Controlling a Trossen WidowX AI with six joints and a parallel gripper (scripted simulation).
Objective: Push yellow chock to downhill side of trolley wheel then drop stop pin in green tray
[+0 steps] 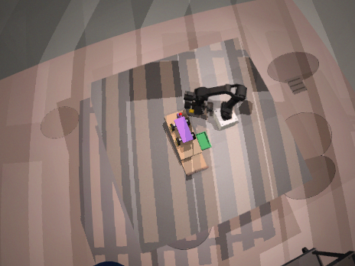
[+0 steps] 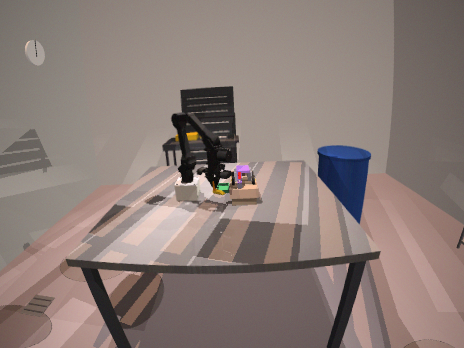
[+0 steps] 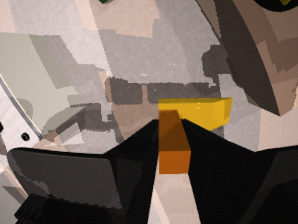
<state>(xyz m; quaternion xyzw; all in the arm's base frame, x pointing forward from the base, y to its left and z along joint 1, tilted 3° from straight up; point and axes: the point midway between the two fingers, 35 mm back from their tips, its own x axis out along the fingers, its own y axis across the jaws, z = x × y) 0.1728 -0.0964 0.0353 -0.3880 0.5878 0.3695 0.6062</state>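
Right now my gripper tip is 130 mm short of the red-headed stop pin, 10 mm to the right of it and 40 mm below it. The rest, counted from my gripper tip: yellow chock (20 mm ahead, 10 mm to the right, 10 mm below); purple trolley (150 mm ahead, 120 mm to the left, 20 mm above); tan ramp (150 mm ahead, 120 mm to the left, 40 mm below).
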